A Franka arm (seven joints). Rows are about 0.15 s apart.
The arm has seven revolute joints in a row. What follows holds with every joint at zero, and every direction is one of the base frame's.
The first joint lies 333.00 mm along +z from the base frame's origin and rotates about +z.
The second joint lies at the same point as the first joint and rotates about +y.
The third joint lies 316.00 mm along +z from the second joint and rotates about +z.
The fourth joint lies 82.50 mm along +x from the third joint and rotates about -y.
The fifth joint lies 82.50 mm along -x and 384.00 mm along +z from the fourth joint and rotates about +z.
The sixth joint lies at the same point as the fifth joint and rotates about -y.
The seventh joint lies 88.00 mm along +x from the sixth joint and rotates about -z.
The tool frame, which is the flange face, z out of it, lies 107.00 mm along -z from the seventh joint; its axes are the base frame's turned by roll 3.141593, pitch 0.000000 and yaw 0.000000 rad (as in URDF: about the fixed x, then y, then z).
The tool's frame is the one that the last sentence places.
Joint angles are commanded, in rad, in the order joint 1, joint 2, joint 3, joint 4, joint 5, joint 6, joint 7. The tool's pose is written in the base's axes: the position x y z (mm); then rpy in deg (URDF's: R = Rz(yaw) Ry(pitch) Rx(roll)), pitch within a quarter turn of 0, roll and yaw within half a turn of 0. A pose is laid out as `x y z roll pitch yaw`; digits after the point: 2 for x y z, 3 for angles.
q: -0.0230 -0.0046 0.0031 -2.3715 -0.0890 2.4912 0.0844
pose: 509.09 -9.67 337.39 177.012 -7.272 -1.919
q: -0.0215 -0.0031 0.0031 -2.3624 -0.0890 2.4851 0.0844
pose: 511.36 -9.02 339.91 176.992 -7.360 -1.852
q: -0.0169 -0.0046 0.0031 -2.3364 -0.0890 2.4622 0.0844
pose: 517.13 -7.03 349.64 176.913 -7.630 -1.662
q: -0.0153 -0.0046 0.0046 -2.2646 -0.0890 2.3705 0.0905
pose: 529.11 -6.68 372.24 176.620 -6.537 -2.144
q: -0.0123 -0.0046 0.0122 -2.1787 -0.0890 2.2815 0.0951
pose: 543.08 -2.16 402.57 176.369 -6.404 -2.131
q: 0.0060 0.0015 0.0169 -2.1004 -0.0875 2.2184 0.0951
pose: 555.68 9.91 429.58 176.296 -6.943 -1.120
